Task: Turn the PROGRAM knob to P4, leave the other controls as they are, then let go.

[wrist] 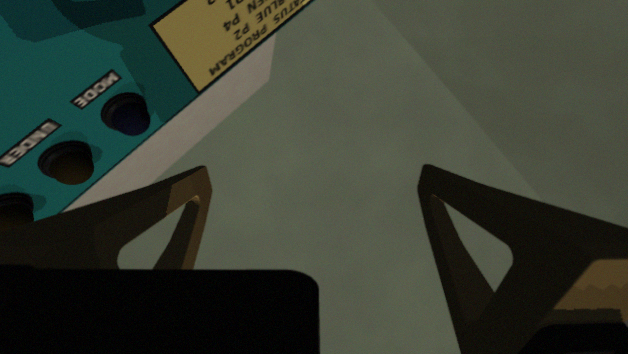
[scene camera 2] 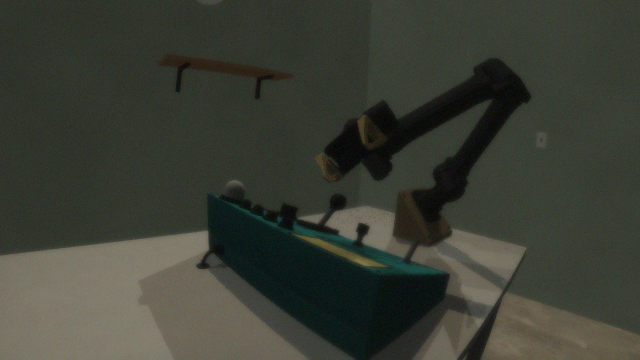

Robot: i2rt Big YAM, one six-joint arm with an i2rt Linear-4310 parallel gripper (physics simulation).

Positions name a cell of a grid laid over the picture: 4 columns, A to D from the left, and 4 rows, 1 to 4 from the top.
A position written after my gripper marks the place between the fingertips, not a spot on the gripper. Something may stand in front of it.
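Visible: my gripper (scene camera 2: C2), (wrist: C3).
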